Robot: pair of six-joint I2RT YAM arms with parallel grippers.
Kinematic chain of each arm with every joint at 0, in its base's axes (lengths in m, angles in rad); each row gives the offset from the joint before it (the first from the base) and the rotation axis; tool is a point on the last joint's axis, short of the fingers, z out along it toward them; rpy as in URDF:
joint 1: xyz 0 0 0.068 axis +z
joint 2: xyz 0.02 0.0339 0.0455 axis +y
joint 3: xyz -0.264 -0.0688 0 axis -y
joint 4: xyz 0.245 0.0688 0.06 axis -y
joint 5: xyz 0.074 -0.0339 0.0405 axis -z
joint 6: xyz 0.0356 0 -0.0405 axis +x
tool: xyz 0 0 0 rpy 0 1.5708 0
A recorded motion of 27 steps. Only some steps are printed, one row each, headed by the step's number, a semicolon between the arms.
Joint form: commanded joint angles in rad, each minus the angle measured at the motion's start. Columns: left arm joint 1, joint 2, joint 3, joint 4, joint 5, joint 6; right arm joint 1, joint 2, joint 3, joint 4, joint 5, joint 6.
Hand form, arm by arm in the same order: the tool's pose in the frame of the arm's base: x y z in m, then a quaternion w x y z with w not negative. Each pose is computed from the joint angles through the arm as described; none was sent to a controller.
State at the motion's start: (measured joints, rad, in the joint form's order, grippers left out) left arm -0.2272 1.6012 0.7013 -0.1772 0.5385 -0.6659; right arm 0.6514 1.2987 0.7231 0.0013 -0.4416 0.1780
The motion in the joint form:
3: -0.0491 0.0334 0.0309 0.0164 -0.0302 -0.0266; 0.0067 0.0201 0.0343 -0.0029 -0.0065 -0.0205
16: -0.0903 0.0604 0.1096 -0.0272 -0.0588 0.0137; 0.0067 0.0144 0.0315 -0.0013 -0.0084 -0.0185
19: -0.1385 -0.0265 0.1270 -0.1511 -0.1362 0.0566; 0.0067 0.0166 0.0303 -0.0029 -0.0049 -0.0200
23: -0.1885 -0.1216 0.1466 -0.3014 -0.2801 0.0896; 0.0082 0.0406 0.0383 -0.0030 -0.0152 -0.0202
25: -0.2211 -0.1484 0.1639 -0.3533 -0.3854 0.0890; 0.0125 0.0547 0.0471 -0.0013 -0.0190 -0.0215
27: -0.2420 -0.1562 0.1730 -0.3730 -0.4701 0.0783; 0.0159 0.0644 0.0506 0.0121 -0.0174 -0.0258
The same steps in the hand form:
3: 0.2712 -0.0949 0.1300 0.10173 -0.13179 0.92970 -0.32854; 0.2146 0.1854 0.2329 0.35500 -0.31542 0.80064 0.36531
16: 0.2824 -0.1101 0.1400 0.11209 -0.09672 0.93623 -0.31868; 0.2138 0.1849 0.2336 0.35608 -0.31517 0.79953 0.36691
19: 0.2681 -0.1176 0.1613 0.12181 -0.06672 0.94877 -0.28380; 0.2139 0.1848 0.2325 0.35506 -0.31488 0.80109 0.36475
23: 0.2500 -0.1203 0.1830 0.13934 -0.04814 0.96474 -0.21803; 0.2164 0.1877 0.2289 0.34590 -0.31704 0.80328 0.36686
25: 0.2444 -0.1236 0.1916 0.15845 -0.04531 0.97073 -0.17469; 0.2179 0.1905 0.2281 0.34302 -0.31990 0.80269 0.36835
27: 0.2425 -0.1257 0.1949 0.17572 -0.05003 0.97298 -0.14117; 0.2191 0.1927 0.2278 0.34652 -0.32294 0.79991 0.36847

